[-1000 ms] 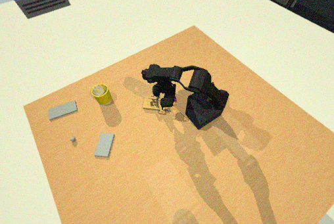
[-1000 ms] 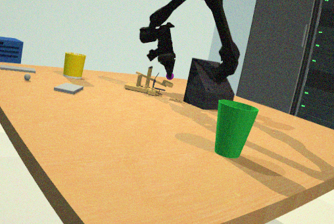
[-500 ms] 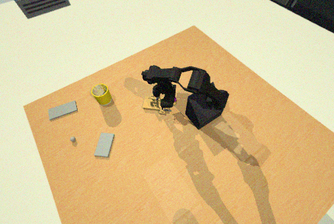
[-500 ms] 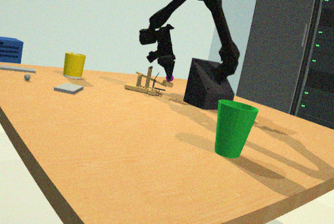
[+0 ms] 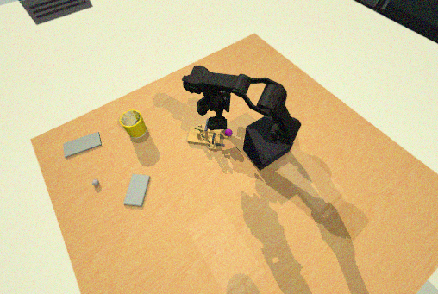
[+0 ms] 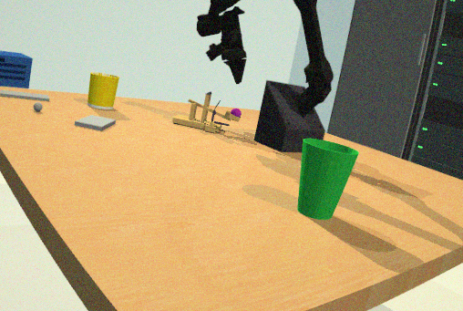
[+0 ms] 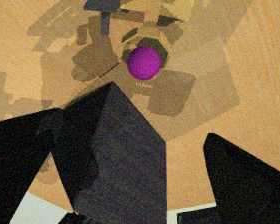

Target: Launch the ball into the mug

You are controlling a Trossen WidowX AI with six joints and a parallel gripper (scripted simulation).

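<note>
The purple ball is 9 cm below my gripper tip, 1 cm to the left of it and 1 cm behind it. Round my gripper tip: yellow mug: 29 cm to the right, 29 cm ahead, 12 cm below; small grey ball: 54 cm ahead, 16 cm to the right, 14 cm below; wooden catapult: 10 cm below, 5 cm ahead, 3 cm to the right.
</note>
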